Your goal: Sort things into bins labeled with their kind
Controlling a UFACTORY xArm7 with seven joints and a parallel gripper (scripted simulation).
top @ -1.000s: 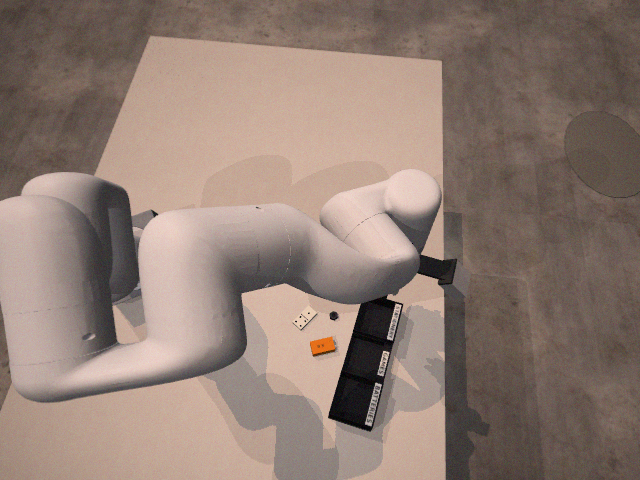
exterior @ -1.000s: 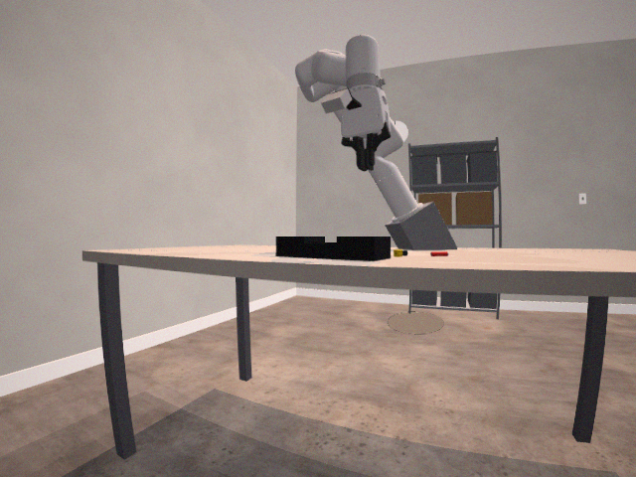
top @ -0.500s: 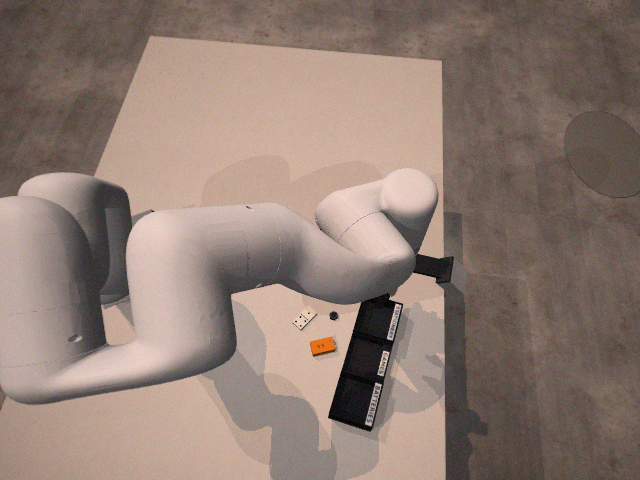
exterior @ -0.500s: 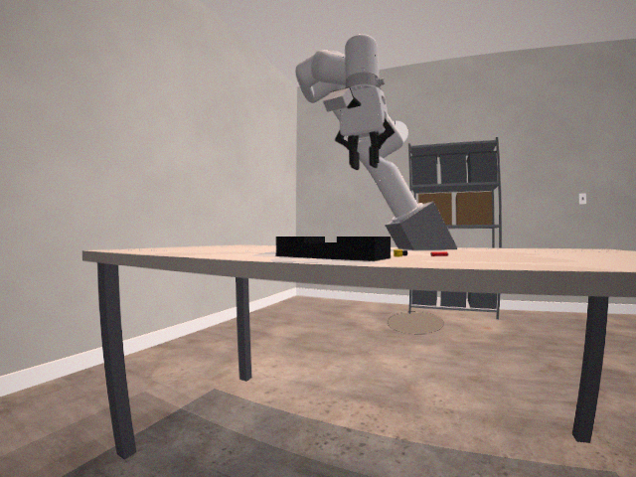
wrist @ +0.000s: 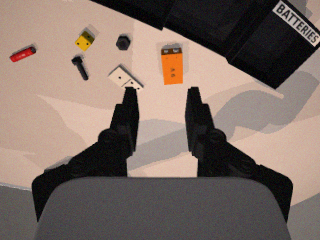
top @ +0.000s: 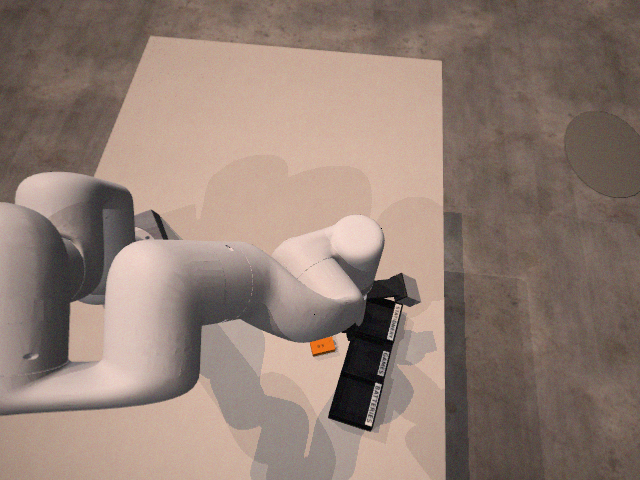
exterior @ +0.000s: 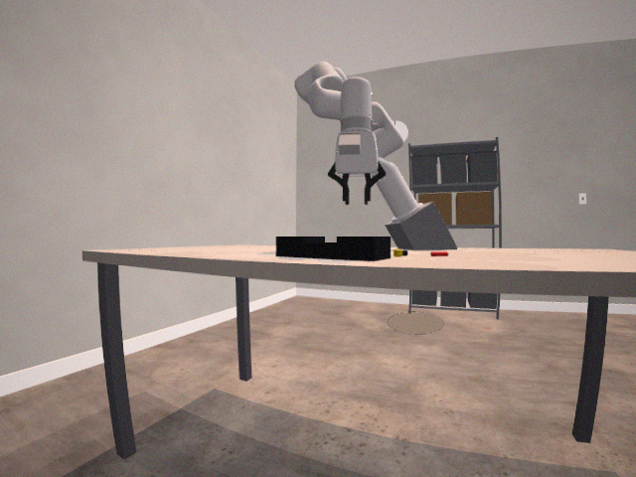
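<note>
Now: the orange battery 2 cm behind my hand, 2 cm to the right of it and 13 cm below it. From my hand the other things lie so: yellow die: 2 cm behind, 9 cm to the left, 13 cm below; then white domino: 8 cm behind, 3 cm to the left, 14 cm below; then black nut: 2 cm behind, 5 cm to the left, 14 cm below.
</note>
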